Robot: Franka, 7 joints.
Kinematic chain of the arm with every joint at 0, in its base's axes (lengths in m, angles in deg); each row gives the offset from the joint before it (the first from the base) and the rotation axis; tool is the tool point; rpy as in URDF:
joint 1: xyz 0 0 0.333 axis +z
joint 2: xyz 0 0 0 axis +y
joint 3: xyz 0 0 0.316 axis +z
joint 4: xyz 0.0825 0 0 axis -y
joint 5: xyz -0.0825 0 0.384 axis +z
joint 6: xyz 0 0 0 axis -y
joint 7: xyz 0.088 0 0 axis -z
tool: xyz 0 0 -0.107 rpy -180 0 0
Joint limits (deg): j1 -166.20..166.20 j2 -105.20..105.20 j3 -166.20..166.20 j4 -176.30..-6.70 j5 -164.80..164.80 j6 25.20..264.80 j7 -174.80..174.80
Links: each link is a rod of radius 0.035 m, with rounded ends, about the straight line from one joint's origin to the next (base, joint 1, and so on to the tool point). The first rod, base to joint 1, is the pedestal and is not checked.
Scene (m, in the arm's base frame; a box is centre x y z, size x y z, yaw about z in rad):
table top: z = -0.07
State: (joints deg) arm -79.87 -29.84 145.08 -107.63 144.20 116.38 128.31
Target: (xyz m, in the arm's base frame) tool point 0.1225 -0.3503 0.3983
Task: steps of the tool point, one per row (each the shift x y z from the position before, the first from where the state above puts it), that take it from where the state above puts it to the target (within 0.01 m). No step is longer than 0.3 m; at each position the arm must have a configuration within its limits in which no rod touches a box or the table.
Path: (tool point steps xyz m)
1: 0.2000 -0.1657 -0.0638
2: 0.1118 -0.2282 -0.0210
3: 0.0070 -0.2381 0.0173
4: -0.0871 -0.1981 0.0435
5: -0.1500 -0.1226 0.0536
6: -0.1711 -0.0349 0.0469

